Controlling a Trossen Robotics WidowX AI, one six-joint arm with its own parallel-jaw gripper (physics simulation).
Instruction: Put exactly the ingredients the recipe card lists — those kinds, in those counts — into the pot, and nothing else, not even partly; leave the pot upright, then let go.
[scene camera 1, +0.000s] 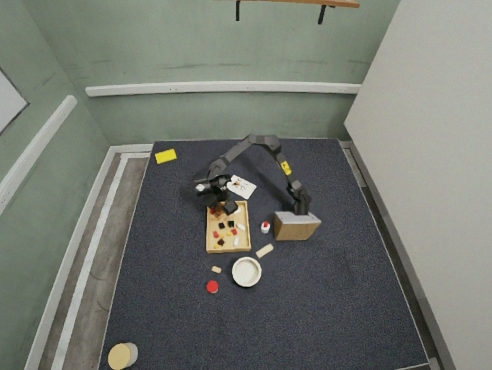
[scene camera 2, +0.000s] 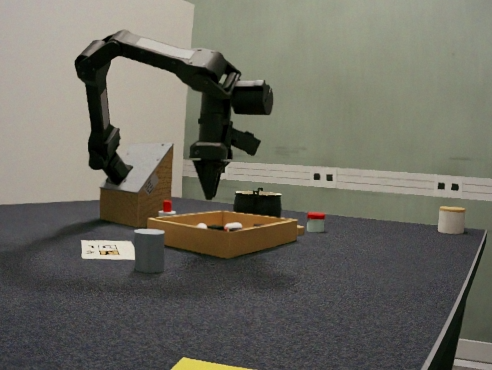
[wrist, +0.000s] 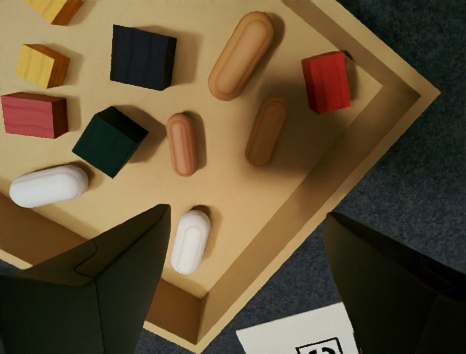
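Seen in the pictures: gripper, fingertip midpoint: (scene camera 1: 223, 205) (scene camera 2: 210, 198) (wrist: 248, 220); arm's base, link origin: (scene camera 1: 301, 213) (scene camera 2: 119, 174).
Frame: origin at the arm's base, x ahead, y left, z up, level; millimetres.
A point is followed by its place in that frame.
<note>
My gripper (scene camera 1: 221, 205) @(z -25, x 370, y -37 mm) (scene camera 2: 210, 196) @(z -25, x 370, y -37 mm) (wrist: 248, 220) @(z -25, x 370, y -37 mm) is partly open and empty above the tray (scene camera 1: 248, 225) @(z -73, x 243, y 38 mm) (scene camera 2: 225, 245) @(z -97, x 449, y -78 mm) (wrist: 270, 240) @(z -92, x 343, y -85 mm). In the wrist view, a white capsule (wrist: 191, 241) @(z -92, x 311, y -50 mm) lies by the left fingertip, another white capsule (wrist: 49, 186) @(z -92, x 286, y 33 mm) farther left. Two tan capsules (wrist: 241, 56) @(z -93, x 409, y -2 mm) (wrist: 267, 131) @(z -96, x 390, y -38 mm), a smaller terracotta capsule (wrist: 182, 145) @(z -97, x 353, y -8 mm), a navy block (wrist: 142, 59) @(z -87, x 377, y 33 mm), a dark green block (wrist: 110, 141) @(z -87, x 333, y 22 mm), red blocks (wrist: 326, 82) @(z -92, x 428, y -41 mm) (wrist: 35, 116) @(z -96, x 314, y 60 mm) and yellow blocks (wrist: 43, 65) @(z -96, x 340, y 69 mm) (wrist: 55, 10) @(z -96, x 365, y 77 mm) lie beyond. The pot (scene camera 1: 246, 272) @(z -96, x 244, y 253 mm) (scene camera 2: 257, 204) @(z -57, x 280, y 215 mm) stands upright, apparently empty. The recipe card (scene camera 1: 247, 192) @(z -118, x 254, y -182 mm) (scene camera 2: 124, 250) @(z -117, x 318, y -199 mm) (wrist: 290, 330) @(z -117, x 283, y -171 mm) is partly visible.
A red-capped white bottle (scene camera 1: 265, 228) @(z -77, x 160, y 47 mm) (scene camera 2: 167, 206) @(z -65, x 167, y 28 mm) and wooden block (scene camera 1: 264, 250) @(z -102, x 163, y 148 mm) lie between robot base and pot. A red-lidded jar (scene camera 1: 212, 286) @(z -75, x 383, y 321 mm) (scene camera 2: 315, 222) @(z -94, x 394, y 302 mm) and small block (scene camera 1: 216, 269) @(z -100, x 377, y 246 mm) are beside the pot. A grey cylinder (scene camera 2: 149, 251) @(z -86, x 460, y -250 mm) stands near the card.
</note>
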